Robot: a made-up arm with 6 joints.
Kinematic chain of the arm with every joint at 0, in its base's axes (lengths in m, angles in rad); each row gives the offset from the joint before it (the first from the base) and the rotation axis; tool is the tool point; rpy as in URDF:
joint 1: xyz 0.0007 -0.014 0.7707 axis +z
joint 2: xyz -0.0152 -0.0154 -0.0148 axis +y
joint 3: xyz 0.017 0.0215 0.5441 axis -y
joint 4: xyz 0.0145 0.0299 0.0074 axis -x
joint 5: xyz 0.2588 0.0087 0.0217 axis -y
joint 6: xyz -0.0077 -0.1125 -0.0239 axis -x
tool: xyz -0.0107 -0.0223 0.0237 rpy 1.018 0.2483 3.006
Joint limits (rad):
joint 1: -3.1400..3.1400
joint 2: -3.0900..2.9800
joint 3: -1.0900..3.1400
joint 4: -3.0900..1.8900
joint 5: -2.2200..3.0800
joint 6: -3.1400..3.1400
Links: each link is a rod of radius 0.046 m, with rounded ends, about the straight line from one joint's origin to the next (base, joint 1, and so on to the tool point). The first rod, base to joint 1, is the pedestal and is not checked.
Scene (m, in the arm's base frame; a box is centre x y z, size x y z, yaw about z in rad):
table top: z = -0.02
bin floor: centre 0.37 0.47 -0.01 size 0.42 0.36 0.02 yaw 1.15
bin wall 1: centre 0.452 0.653 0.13 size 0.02 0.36 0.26 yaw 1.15
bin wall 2: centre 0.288 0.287 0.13 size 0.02 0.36 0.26 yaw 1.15
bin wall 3: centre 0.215 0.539 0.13 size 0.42 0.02 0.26 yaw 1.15
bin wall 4: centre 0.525 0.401 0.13 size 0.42 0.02 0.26 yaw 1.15
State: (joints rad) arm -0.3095 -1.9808 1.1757 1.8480 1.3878 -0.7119
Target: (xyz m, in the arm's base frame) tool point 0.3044 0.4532 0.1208
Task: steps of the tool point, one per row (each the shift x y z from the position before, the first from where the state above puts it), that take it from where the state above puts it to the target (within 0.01 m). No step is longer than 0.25 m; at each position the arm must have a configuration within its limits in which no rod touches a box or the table.
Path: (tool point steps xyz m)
1: 0.1380 0.1845 -0.0233
2: 0.1864 0.1258 -0.0155
3: 0.2094 0.0554 -0.0063
4: 0.2059 -0.0155 0.0040
5: 0.1784 -0.0771 0.0147
6: 0.1339 -0.1220 0.0260
7: 0.0079 0.0165 -0.0827
8: 0.0024 0.0053 -0.0772
9: -0.0027 -0.0056 -0.0699
10: -0.0076 -0.0162 -0.0609

